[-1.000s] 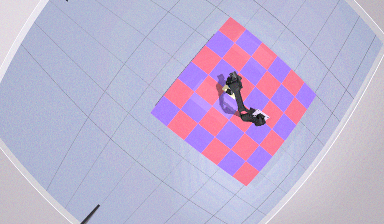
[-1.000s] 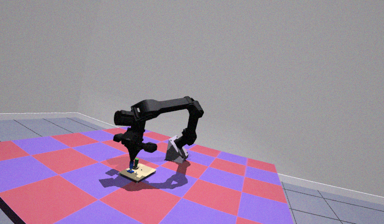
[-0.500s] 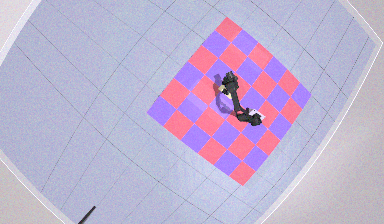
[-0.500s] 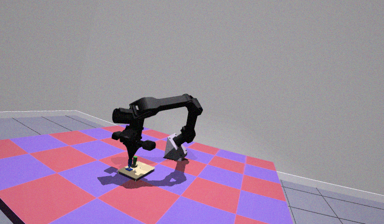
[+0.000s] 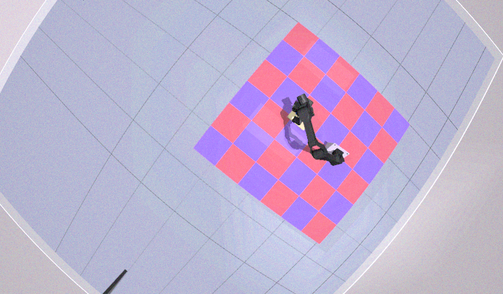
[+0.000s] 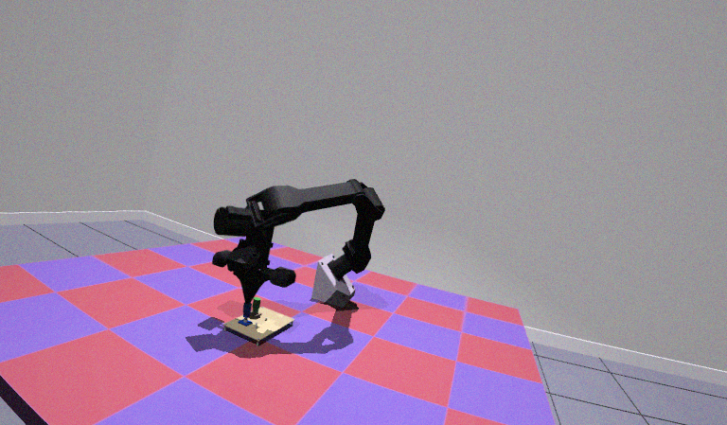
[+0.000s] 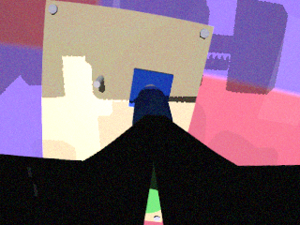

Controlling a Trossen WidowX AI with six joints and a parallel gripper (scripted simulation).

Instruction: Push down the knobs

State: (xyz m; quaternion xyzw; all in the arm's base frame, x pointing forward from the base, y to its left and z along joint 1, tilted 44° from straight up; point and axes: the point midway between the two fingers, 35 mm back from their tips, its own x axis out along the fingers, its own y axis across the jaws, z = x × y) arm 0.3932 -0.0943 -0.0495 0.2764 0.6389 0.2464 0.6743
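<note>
Right now the blue knob is 10 mm below my gripper tip. Round my gripper tip: green knob (50 mm behind, 20 mm below).
</note>
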